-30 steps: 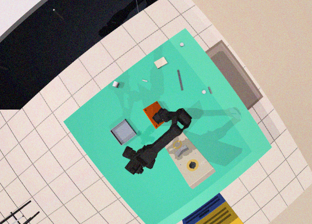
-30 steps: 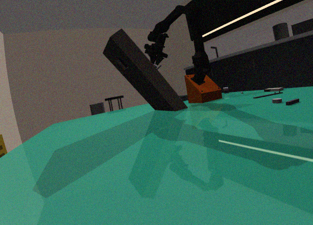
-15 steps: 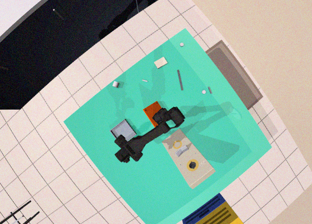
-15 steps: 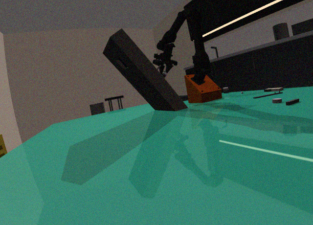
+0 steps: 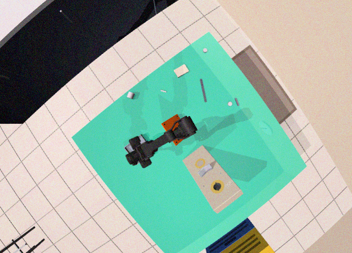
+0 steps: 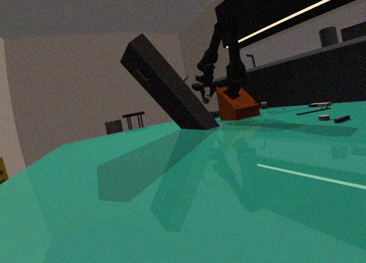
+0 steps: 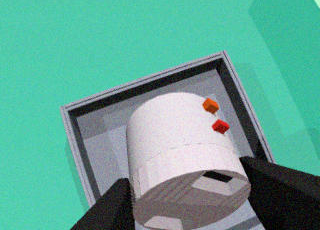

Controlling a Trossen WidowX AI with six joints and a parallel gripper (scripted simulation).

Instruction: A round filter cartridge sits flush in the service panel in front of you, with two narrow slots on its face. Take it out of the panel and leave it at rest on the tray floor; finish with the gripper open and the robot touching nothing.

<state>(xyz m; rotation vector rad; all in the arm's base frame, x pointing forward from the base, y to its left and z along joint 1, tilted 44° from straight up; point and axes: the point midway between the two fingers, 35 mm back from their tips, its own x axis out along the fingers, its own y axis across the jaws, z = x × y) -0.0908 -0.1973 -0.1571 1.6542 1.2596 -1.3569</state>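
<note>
My gripper tip is now right at the round grey filter cartridge. Round my gripper tip: beige block 590 mm to the left, 200 mm behind, 120 mm below; then grey service panel 420 mm ahead, 230 mm to the left, 60 mm above; then grey square tray 110 mm below, 10 mm behind.
</note>
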